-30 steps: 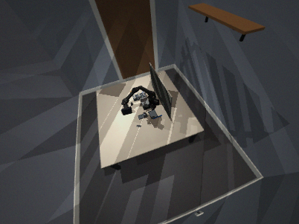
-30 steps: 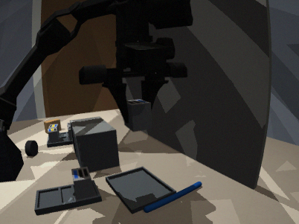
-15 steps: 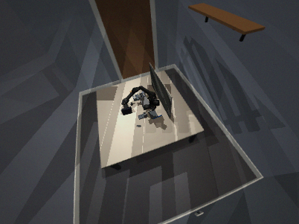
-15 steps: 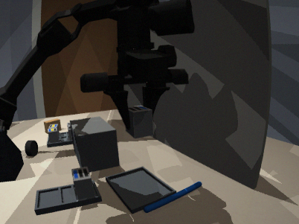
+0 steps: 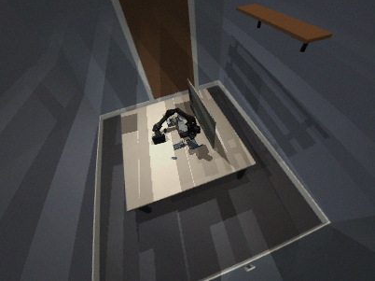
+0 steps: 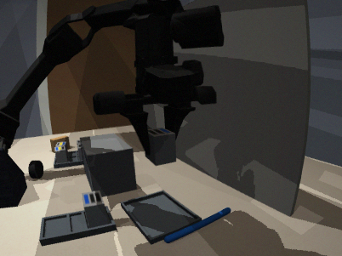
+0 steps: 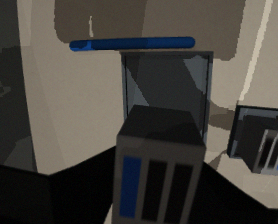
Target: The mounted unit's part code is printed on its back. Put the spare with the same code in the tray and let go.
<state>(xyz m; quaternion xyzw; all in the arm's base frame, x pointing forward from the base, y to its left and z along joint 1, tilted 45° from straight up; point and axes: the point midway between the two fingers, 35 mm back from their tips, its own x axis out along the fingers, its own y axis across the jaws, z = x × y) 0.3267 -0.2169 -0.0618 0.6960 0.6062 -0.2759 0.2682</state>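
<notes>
Right now the dark tray is 1 cm behind my gripper tip and 12 cm below it. The rest, counted from my gripper tip: blue pen 4 cm ahead, 7 cm to the right, 12 cm below; grey spare block 2 cm above; dark rack 15 cm behind, 3 cm to the left, 12 cm below.
</notes>
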